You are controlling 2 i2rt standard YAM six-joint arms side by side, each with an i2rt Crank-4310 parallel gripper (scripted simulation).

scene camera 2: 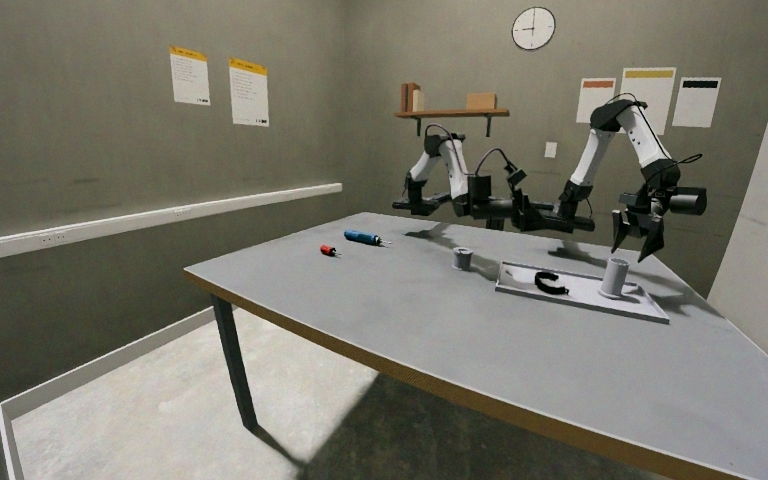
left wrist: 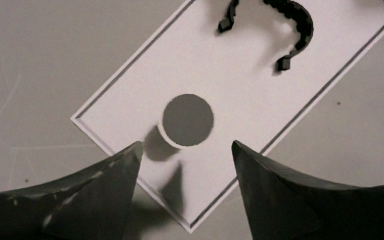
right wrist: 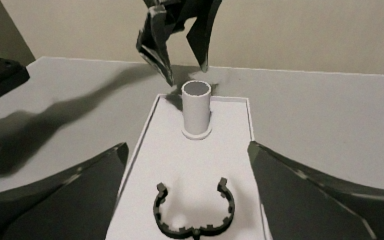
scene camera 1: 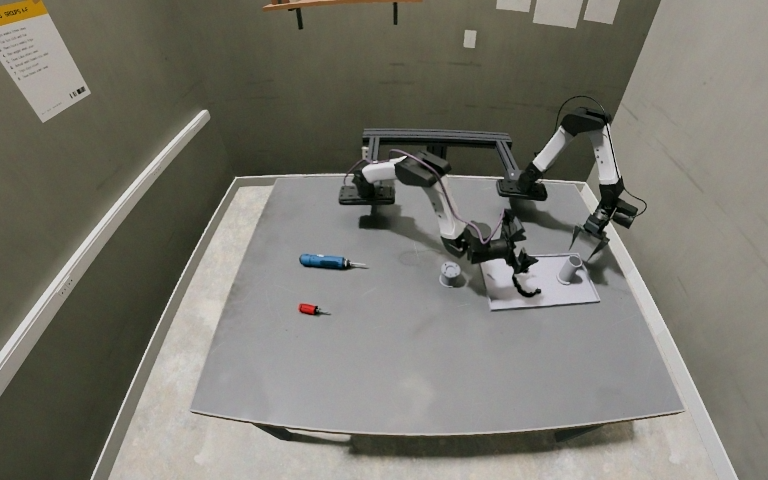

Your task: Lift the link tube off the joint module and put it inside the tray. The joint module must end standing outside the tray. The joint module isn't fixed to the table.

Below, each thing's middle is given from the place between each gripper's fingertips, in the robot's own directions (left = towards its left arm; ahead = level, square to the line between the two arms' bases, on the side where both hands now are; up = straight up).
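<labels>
Link tube (scene camera 2: pixel 617 269): 70 mm below my left hand (scene camera 2: pixel 624 257), 20 mm ahead of it, 20 mm to the right of it. White tray (scene camera 2: pixel 583 288), from my left hand: 120 mm to the right, 120 mm below, 10 mm ahead.
Link tube: 14 cm below my right hand, 21 cm to the left of it. My right gripper (scene camera 2: pixel 548 222): 10 cm to the right of the white tray, 1 cm past it, 19 cm above it.
</labels>
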